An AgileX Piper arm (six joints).
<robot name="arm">
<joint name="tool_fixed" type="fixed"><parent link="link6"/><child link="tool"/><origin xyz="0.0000 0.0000 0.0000" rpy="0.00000 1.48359 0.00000"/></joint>
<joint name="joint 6" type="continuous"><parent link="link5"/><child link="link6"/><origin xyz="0.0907 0.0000 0.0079"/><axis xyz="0.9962 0 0.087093"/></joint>
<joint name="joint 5" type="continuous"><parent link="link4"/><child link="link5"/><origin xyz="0.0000 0.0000 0.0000"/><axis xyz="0 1 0"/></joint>
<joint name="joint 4" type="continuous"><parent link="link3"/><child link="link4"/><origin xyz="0.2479 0.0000 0.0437"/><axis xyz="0.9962 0 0.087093"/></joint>
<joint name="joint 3" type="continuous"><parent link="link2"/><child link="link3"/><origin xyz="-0.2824 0.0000 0.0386"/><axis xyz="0 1 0"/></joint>
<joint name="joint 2" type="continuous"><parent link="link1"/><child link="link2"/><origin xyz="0.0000 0.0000 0.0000"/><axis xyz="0 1 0"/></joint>
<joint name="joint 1" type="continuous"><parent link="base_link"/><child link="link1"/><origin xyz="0.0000 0.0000 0.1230"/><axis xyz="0 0 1"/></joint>
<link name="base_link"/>
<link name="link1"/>
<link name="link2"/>
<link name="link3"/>
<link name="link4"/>
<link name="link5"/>
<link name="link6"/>
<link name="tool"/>
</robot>
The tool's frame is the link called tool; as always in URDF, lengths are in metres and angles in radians. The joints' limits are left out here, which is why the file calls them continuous.
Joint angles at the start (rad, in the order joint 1, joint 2, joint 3, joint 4, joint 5, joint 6): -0.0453, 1.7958, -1.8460, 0.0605, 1.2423, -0.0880
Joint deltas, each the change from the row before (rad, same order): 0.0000, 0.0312, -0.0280, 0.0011, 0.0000, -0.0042; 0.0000, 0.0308, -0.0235, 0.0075, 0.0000, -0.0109; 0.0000, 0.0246, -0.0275, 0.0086, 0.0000, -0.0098; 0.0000, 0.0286, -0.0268, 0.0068, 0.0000, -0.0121; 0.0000, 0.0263, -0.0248, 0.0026, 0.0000, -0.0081; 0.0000, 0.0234, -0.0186, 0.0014, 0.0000, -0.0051; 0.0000, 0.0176, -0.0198, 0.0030, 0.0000, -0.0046; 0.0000, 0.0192, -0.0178, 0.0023, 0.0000, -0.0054; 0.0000, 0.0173, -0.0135, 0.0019, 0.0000, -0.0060; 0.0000, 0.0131, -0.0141, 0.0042, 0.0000, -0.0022; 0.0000, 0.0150, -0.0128, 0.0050, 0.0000, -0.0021; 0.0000, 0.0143, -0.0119, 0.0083, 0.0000, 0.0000
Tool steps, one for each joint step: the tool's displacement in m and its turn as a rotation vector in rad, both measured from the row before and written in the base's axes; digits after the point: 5 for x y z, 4 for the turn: 0.00818, -0.00028, -0.00418, -0.0007, 0.0030, 0.0039; 0.00788, 0.00029, -0.00553, 0.0029, 0.0065, 0.0107; 0.00646, 0.00045, -0.00207, 0.0040, -0.0038, 0.0099; 0.00726, 0.00026, -0.00410, 0.0014, 0.0008, 0.0117; 0.00658, -0.00007, -0.00393, -0.0009, 0.0009, 0.0076; 0.00567, -0.00014, -0.00464, -0.0006, 0.0044, 0.0047; 0.00438, 0.00006, -0.00190, 0.0009, -0.0026, 0.0045; 0.00462, -0.00001, -0.00326, 0.0000, 0.0009, 0.0051; 0.00404, -0.00002, -0.00374, -0.0006, 0.0033, 0.0056; 0.00315, 0.00022, -0.00175, 0.0032, -0.0013, 0.0025; 0.00347, 0.00027, -0.00300, 0.0041, 0.0018, 0.0025; 0.00327, 0.00056, -0.00296, 0.0083, 0.0020, 0.0010
